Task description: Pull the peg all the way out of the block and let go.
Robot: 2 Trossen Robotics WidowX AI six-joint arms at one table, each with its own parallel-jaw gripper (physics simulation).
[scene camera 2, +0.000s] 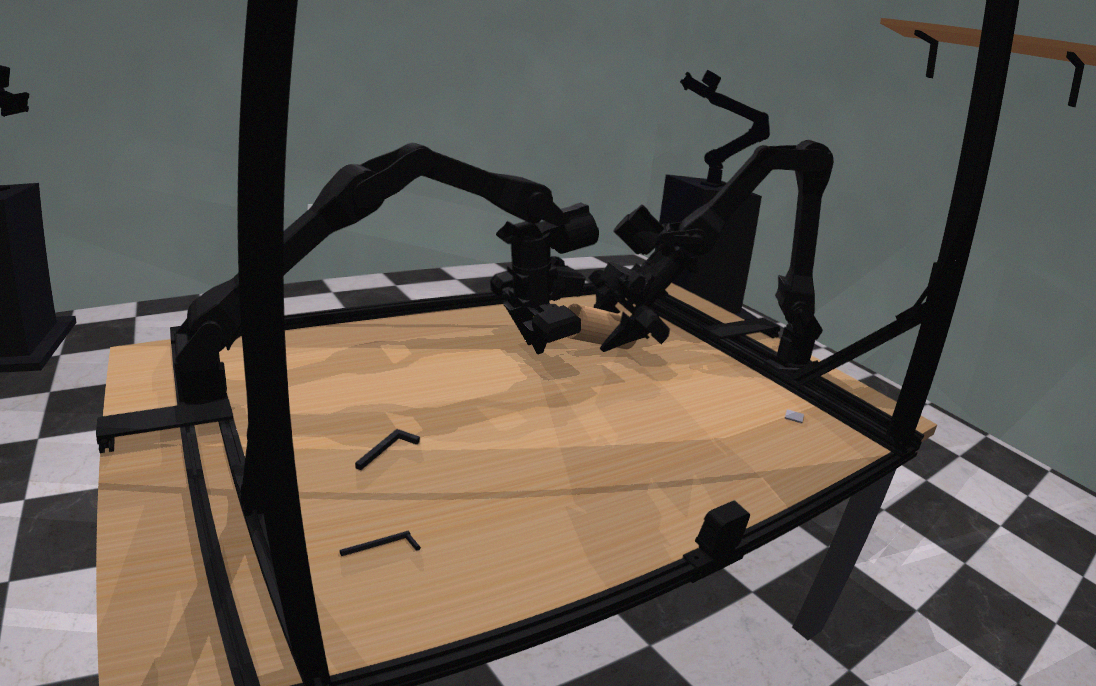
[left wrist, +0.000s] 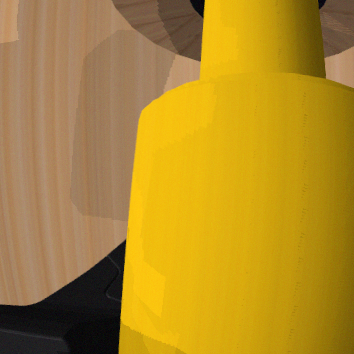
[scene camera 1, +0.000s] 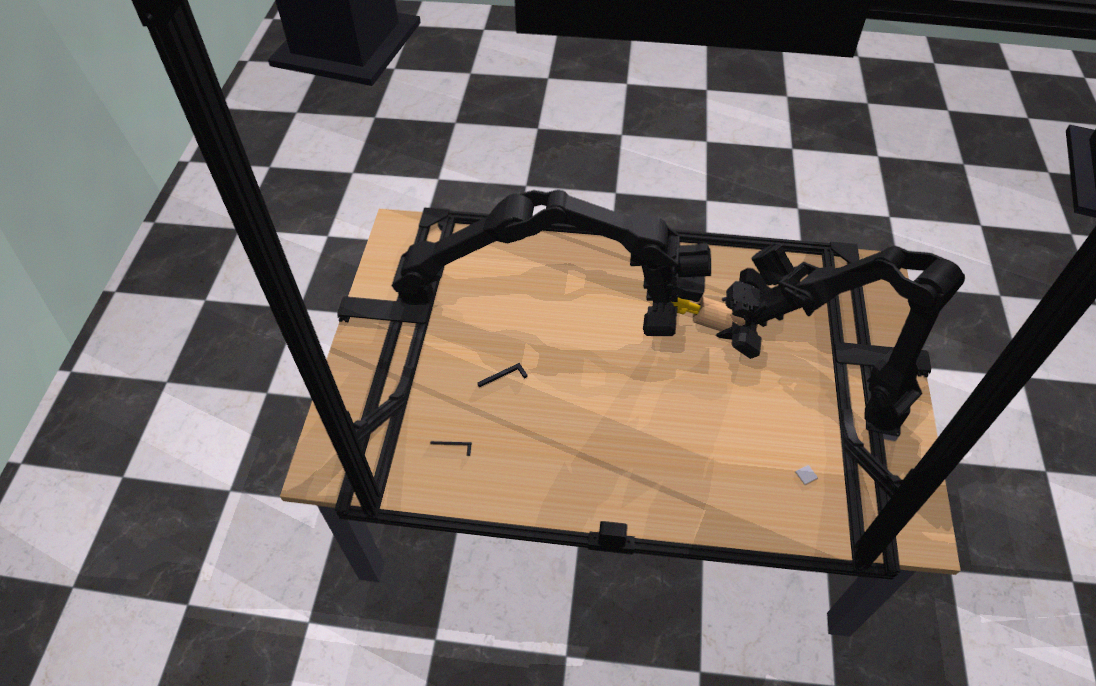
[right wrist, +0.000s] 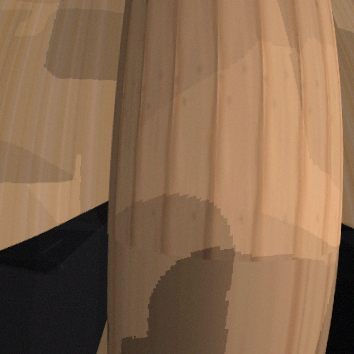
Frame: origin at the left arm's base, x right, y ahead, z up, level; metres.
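Where they show: left gripper, fingertip midpoint: (scene camera 2: 535, 348); right gripper, fingertip midpoint: (scene camera 2: 593, 342) (scene camera 1: 718, 324) (right wrist: 207, 211); left arm's base, link origin: (scene camera 2: 201, 397) (scene camera 1: 415, 296); right arm's base, link origin: (scene camera 2: 793, 360) (scene camera 1: 882, 419).
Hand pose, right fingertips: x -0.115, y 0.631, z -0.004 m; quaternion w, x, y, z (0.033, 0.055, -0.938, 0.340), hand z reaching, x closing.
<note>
Each offset is from my right fingertips to the centre of the thing. "*": to the spot under its first point.
The yellow peg @(dx +0.009, dy -0.050, dz +0.043 m) (scene camera 1: 688, 306) (left wrist: 235, 200) has a thick handle and a narrower shaft. In the left wrist view the shaft runs into the dark hole in the end of the round wooden block @(dx +0.002, dy +0.010, dz +0.027 m) (scene camera 1: 711, 313) (scene camera 2: 596, 323) (left wrist: 160, 30) (right wrist: 225, 125). My left gripper (scene camera 1: 677, 306) (scene camera 2: 551, 313) is around the peg's handle and looks shut on it; in its wrist view one finger shows beside the handle and the other is hidden. My right gripper (scene camera 1: 732, 317) (scene camera 2: 609, 317) is shut on the block, with a finger on each side. The peg does not show in scene camera 2.
Two black L-shaped keys @(dx +0.253, dy -0.387, dz -0.011 m) (scene camera 1: 499, 375) @(dx +0.428, dy -0.431, dz -0.012 m) (scene camera 1: 451, 443) lie on the table at the left front. A small grey square @(* dx +0.288, dy +0.219, dz -0.013 m) (scene camera 1: 806, 474) lies at the right front. A black frame rail (scene camera 1: 485, 526) with a small box-shaped camera (scene camera 1: 612, 533) runs along the front edge.
</note>
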